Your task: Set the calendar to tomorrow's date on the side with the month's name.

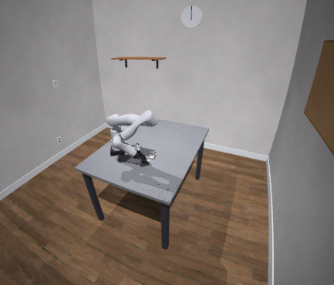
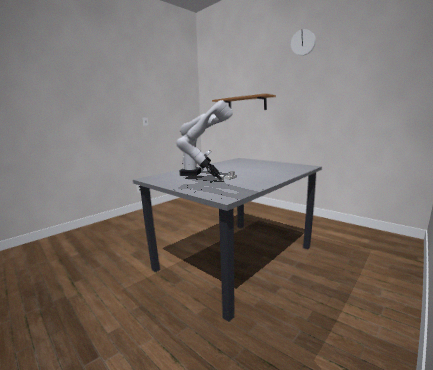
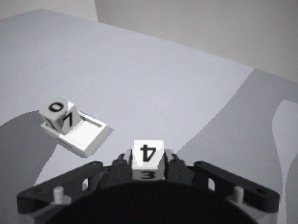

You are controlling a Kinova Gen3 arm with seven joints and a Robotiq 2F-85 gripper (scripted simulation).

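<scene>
The white digit cube lies 10 mm ahead of my hand and 10 mm below it. Round my hand: calendar tray: 10 mm ahead, 110 mm to the left, 20 mm below.
</scene>
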